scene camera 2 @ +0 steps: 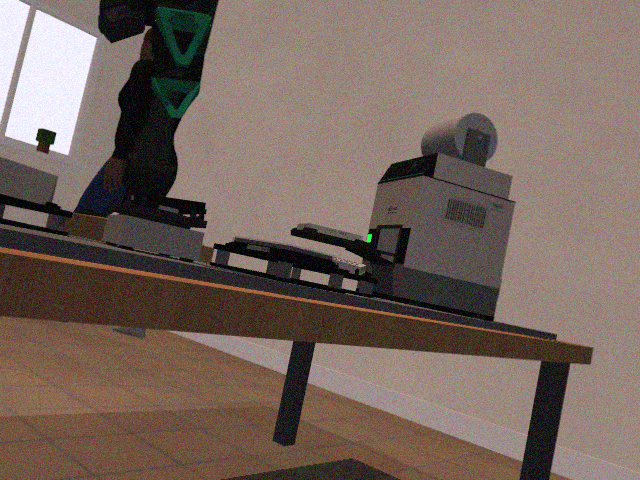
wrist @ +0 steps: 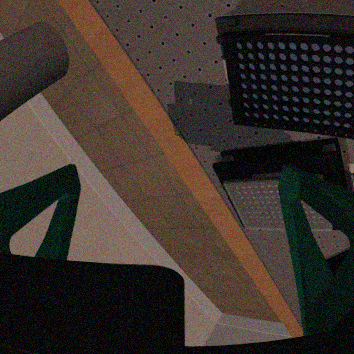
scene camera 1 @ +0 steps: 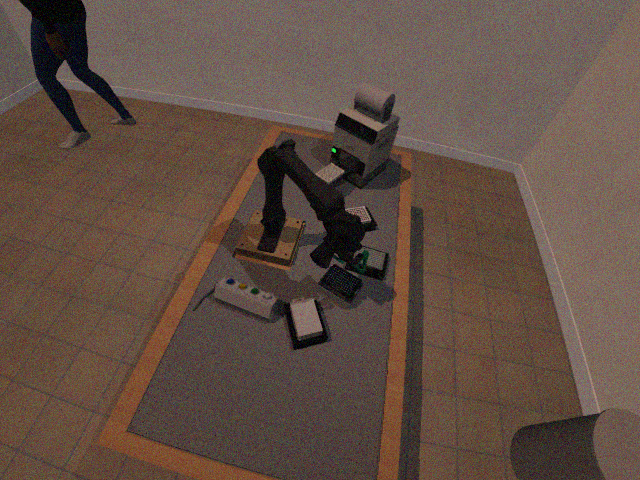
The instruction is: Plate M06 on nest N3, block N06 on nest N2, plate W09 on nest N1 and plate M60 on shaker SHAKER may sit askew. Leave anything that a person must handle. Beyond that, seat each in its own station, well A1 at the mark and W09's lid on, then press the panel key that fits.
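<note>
My gripper [scene camera 1: 356, 262] [scene camera 2: 179, 87] [wrist: 179, 175] is open, its green fingers wide apart and nothing between them. It hangs over the right side of the table. A black well block [scene camera 1: 341, 282] [wrist: 295, 82] sits in a holder close by. A grey plate [scene camera 1: 376, 259] [wrist: 265, 200] in a black nest is partly behind the right finger in the wrist view. A pale well plate [scene camera 1: 360, 212] lies farther back, partly hidden by the arm. A white-topped plate [scene camera 1: 306, 317] sits on a black base in front. The key panel [scene camera 1: 242, 298] has blue, yellow, green and white keys. Labels and well A1 are unreadable.
A tall instrument [scene camera 1: 364, 136] [scene camera 2: 444, 222] with a green light stands at the back, a white plate [scene camera 1: 329, 173] [scene camera 2: 330, 230] on its extended tray. A person [scene camera 1: 59, 62] stands behind the table at left. A grey cylinder [scene camera 1: 563, 446] [wrist: 30, 65] stands beyond the table edge.
</note>
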